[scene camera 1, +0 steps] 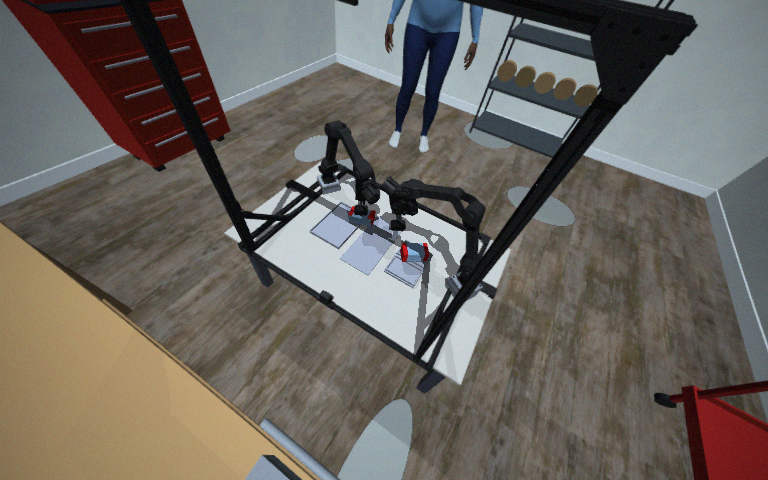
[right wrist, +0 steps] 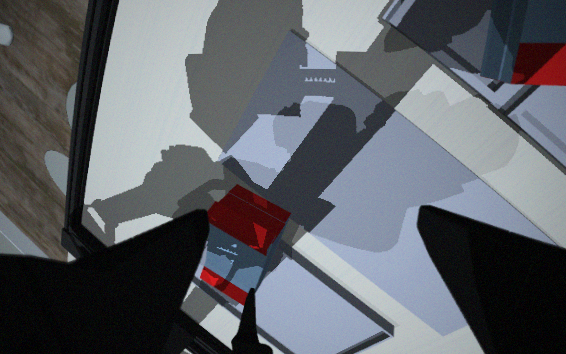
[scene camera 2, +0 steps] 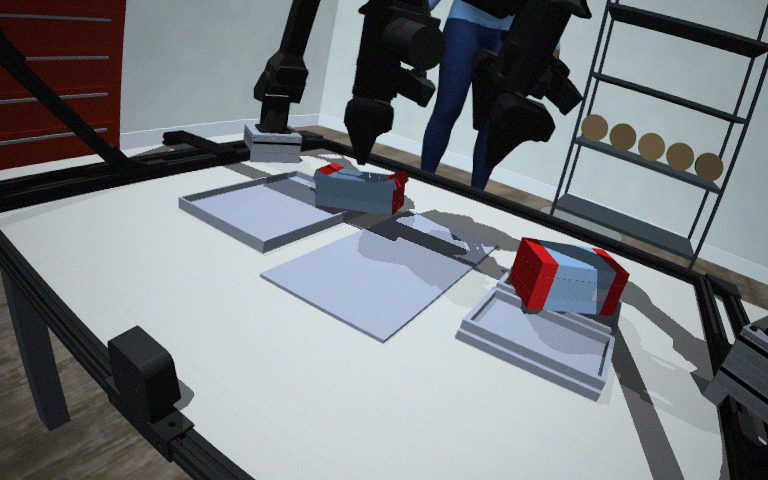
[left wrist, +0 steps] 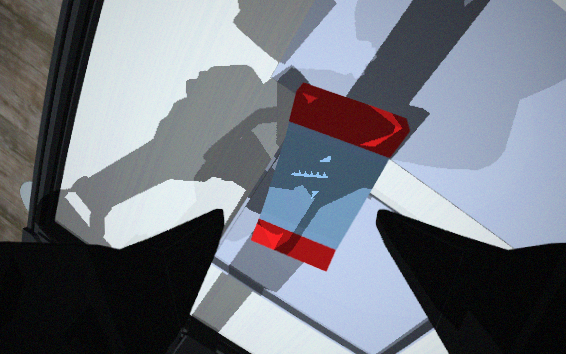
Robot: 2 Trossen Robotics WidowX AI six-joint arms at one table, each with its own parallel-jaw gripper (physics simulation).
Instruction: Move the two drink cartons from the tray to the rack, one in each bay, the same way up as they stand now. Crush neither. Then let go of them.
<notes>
The left gripper (scene camera 2: pixel 363 152) is open, holding nothing. The right gripper (scene camera 2: pixel 482 147) is open, holding nothing. Further things: a flat grey mat (scene camera 2: pixel 377 280) and a grey tray (scene camera 2: pixel 266 213).
The left gripper shows as well in the left wrist view (left wrist: pixel 300 216). The right gripper shows as well in the right wrist view (right wrist: pixel 312 218). The flat grey mat is seen too in scene camera 1 (scene camera 1: pixel 367 250), in the right wrist view (right wrist: pixel 353 172) and in the left wrist view (left wrist: pixel 476 89).
</notes>
